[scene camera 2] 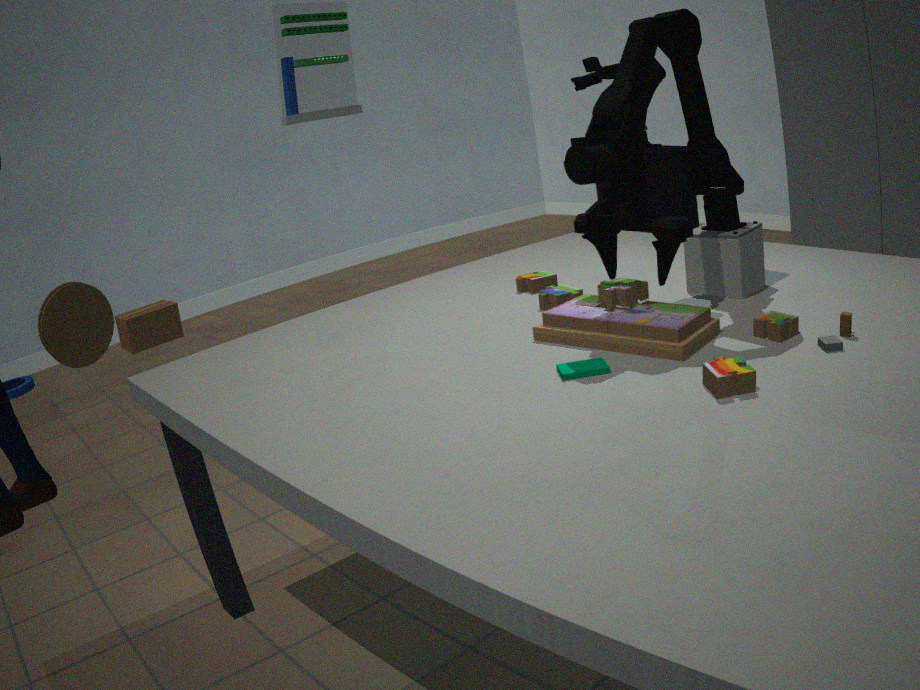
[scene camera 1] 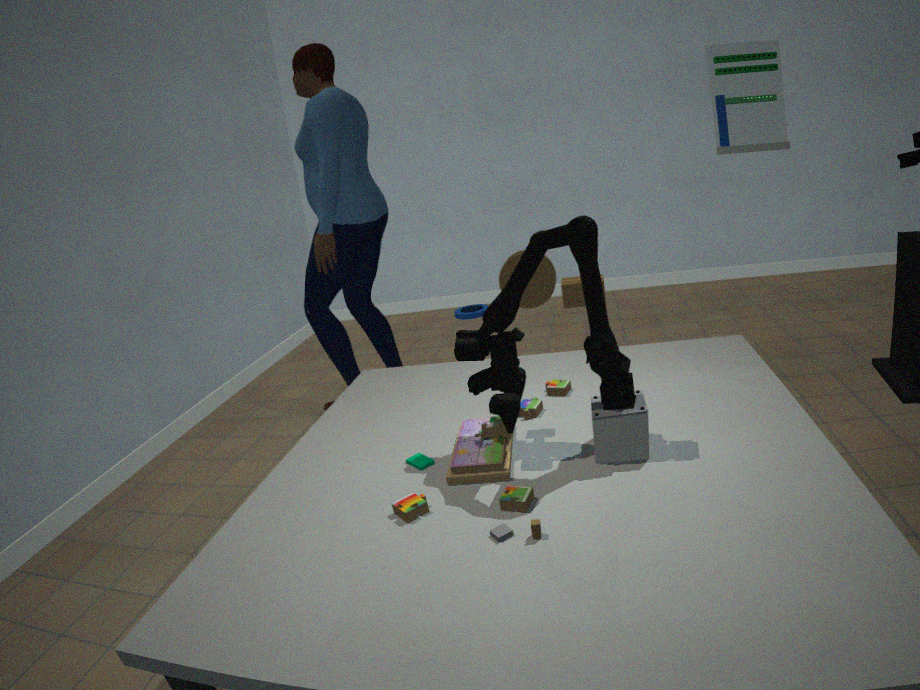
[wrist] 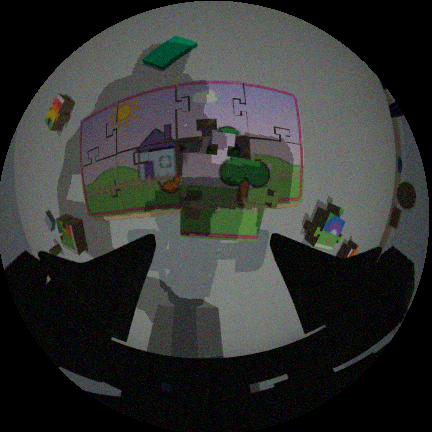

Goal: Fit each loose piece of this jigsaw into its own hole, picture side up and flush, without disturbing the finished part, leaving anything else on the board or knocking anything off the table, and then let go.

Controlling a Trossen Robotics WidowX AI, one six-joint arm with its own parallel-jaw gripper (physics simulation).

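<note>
The jigsaw board is a wooden tray holding fitted pieces with a sun, house and hills. A loose tree piece, picture side up, rests on the board in the middle of the side towards the arm's base. It stands well above the finished surface, not flush, and overhangs the board's near edge in the wrist view. It covers much of the hole, so the hole's outline is partly hidden. My gripper is wide open and empty, its fingertips just above and on the arm-base side of the loose piece.
Rainbow-patterned pieces lie around the board: two on one side, two on the other. A green tile, a grey tile and a small wooden block also lie on the table.
</note>
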